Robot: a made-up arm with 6 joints. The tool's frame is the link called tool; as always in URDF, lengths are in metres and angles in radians. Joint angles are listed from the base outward.
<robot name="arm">
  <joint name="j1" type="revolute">
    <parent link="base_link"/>
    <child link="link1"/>
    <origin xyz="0 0 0.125"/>
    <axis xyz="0 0 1"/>
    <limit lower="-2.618" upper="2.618"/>
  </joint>
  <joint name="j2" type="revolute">
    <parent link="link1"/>
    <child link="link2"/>
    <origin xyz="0 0 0"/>
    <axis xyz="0.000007 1 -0.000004"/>
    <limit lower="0" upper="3.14"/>
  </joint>
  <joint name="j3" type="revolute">
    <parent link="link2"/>
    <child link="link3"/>
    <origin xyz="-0.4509 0 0.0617"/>
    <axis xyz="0.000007 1 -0.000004"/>
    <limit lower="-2.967" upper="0"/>
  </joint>
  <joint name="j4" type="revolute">
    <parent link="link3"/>
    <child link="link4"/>
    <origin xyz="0.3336 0 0.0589"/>
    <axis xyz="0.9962 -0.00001 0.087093"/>
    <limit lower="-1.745" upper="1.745"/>
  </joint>
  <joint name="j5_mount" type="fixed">
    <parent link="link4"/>
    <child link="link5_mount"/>
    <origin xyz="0 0 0"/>
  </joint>
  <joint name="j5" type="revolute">
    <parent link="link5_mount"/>
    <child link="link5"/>
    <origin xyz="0 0 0"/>
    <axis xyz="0.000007 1 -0.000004"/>
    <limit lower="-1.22" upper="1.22"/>
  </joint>
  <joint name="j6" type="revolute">
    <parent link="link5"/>
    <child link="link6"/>
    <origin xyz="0.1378 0 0.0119"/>
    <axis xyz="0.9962 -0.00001 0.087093"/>
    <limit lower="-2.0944" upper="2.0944"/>
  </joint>
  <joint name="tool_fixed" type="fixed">
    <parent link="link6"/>
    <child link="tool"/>
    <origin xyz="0 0 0" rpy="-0.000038 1.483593 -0.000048"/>
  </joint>
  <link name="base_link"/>
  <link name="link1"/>
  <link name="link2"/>
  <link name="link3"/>
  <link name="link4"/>
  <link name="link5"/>
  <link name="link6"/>
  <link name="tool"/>
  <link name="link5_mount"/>
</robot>
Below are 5 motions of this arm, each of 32 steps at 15 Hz.
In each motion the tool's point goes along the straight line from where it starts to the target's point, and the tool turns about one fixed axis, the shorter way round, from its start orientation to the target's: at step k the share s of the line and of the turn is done. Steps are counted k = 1, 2, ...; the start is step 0. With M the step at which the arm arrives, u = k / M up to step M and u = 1 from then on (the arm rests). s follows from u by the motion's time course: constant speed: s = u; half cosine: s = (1 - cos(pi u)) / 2; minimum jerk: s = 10 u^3 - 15 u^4 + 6 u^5.
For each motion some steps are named. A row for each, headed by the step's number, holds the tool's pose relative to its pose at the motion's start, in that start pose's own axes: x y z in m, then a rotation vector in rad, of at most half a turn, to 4 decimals.
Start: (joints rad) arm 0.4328 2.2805 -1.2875 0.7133 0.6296 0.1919
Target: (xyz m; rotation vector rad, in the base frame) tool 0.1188 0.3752 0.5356 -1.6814 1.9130 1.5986
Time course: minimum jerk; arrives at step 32
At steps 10, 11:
10: 0.0854 0.0211 -0.0713 -0.1505 0.0437 -0.2814
11: 0.1070 0.0264 -0.0893 -0.1886 0.0547 -0.3525

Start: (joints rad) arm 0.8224 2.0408 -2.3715 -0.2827 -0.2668 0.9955
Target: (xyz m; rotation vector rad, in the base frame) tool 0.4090 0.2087 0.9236 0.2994 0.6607 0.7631
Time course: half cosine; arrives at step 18
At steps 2, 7, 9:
2: -0.0096 0.0019 -0.0025 0.0114 -0.0177 -0.0152
7: -0.1047 0.0212 -0.0278 0.1241 -0.1927 -0.1653
9: -0.1591 0.0322 -0.0423 0.1886 -0.2928 -0.2512

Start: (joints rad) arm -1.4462 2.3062 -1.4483 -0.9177 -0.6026 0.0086
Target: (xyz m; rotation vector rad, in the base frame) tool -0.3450 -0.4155 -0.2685 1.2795 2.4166 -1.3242
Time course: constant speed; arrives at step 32
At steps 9, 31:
9: 0.1691 0.0446 -0.1018 0.1085 0.2336 0.0482
31: 0.5826 0.1535 -0.3506 0.3738 0.8048 0.1659

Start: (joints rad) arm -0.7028 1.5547 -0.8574 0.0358 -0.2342 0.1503
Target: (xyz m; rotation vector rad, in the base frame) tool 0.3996 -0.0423 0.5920 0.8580 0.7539 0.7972
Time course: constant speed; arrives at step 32
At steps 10, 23, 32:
10: -0.0379 0.0787 -0.0695 -0.2613 -0.1320 0.3283
23: -0.0873 0.1811 -0.1599 -0.6010 -0.3036 0.7550
32: -0.1214 0.2520 -0.2225 -0.8362 -0.4223 1.0504

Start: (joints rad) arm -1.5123 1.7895 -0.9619 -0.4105 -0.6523 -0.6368
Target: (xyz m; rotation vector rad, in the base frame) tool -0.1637 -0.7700 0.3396 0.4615 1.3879 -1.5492
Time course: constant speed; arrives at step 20
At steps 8, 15, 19, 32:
8: 0.0848 -0.0759 0.0526 0.1068 -0.1247 0.1345
15: 0.1590 -0.1423 0.0985 0.2003 -0.2337 0.2522
19: 0.2014 -0.1803 0.1248 0.2537 -0.2961 0.3195
32: 0.2120 -0.1897 0.1314 0.2671 -0.3117 0.3363

